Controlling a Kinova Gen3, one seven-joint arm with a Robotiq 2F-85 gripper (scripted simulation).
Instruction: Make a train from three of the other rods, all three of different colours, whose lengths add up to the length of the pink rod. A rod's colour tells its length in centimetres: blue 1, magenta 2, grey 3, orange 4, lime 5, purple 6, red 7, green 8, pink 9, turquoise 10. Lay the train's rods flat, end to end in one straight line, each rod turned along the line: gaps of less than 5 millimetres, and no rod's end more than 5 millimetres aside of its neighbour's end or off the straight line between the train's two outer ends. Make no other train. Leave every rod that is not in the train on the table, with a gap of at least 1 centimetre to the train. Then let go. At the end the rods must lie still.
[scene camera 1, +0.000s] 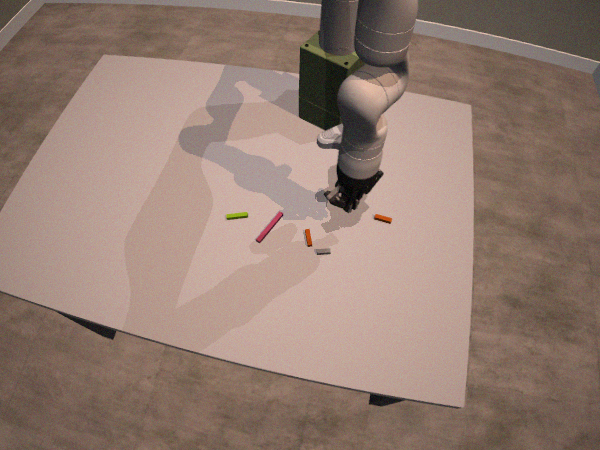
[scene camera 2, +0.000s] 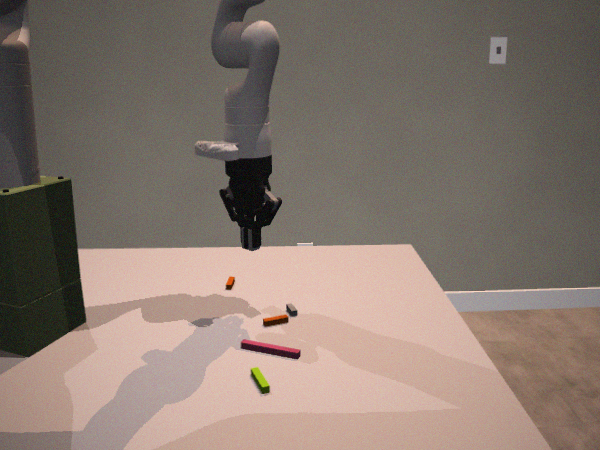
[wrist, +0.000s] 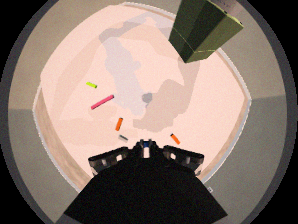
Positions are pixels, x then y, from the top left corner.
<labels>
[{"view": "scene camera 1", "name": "my gripper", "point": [349, 207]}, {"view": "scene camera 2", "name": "my gripper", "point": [251, 248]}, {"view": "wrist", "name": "my gripper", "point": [146, 143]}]
</labels>
